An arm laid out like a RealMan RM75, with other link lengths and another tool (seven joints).
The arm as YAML. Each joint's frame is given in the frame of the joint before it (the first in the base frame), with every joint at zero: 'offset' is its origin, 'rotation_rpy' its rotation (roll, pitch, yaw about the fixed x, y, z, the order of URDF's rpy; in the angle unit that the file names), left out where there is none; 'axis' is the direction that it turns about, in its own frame. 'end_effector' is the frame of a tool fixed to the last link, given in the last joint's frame.
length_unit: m
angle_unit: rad
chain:
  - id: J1
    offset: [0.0, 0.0, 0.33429]
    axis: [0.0, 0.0, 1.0]
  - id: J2
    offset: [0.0, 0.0, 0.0]
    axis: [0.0, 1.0, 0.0]
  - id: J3
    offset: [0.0, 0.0, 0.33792]
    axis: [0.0, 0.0, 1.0]
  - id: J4
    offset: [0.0, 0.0, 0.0]
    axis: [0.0, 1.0, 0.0]
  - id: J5
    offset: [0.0, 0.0, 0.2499]
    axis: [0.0, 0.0, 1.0]
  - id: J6
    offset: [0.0, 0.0, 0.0]
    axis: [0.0, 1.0, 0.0]
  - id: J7
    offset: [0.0, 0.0, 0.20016]
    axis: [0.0, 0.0, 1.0]
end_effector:
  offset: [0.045, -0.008, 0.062]
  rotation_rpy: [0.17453, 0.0, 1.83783]
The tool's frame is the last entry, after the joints.
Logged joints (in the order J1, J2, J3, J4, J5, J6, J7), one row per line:
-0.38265, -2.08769, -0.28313, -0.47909, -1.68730, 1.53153, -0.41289
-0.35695, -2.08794, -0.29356, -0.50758, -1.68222, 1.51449, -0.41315
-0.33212, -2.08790, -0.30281, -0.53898, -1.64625, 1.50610, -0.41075
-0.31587, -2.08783, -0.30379, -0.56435, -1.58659, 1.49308, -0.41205
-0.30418, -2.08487, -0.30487, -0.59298, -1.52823, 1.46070, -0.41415
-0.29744, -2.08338, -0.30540, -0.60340, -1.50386, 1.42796, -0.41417
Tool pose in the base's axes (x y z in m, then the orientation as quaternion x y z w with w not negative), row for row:
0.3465, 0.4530, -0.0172, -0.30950, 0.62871, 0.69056, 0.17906
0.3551, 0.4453, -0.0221, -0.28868, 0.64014, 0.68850, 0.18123
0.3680, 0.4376, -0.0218, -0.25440, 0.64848, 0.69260, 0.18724
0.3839, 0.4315, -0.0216, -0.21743, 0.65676, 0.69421, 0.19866
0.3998, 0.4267, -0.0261, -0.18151, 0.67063, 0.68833, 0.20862
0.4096, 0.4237, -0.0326, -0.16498, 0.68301, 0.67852, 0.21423
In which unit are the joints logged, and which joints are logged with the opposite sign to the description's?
The joints are logged in radians. Opposite sign: J1, J2, J3, J4, J6.
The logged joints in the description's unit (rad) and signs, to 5 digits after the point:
0.38265, 2.08769, 0.28313, 0.47909, -1.68730, -1.53153, -0.41289
0.35695, 2.08794, 0.29356, 0.50758, -1.68222, -1.51449, -0.41315
0.33212, 2.08790, 0.30281, 0.53898, -1.64625, -1.50610, -0.41075
0.31587, 2.08783, 0.30379, 0.56435, -1.58659, -1.49308, -0.41205
0.30418, 2.08487, 0.30487, 0.59298, -1.52823, -1.46070, -0.41415
0.29744, 2.08338, 0.30540, 0.60340, -1.50386, -1.42796, -0.41417

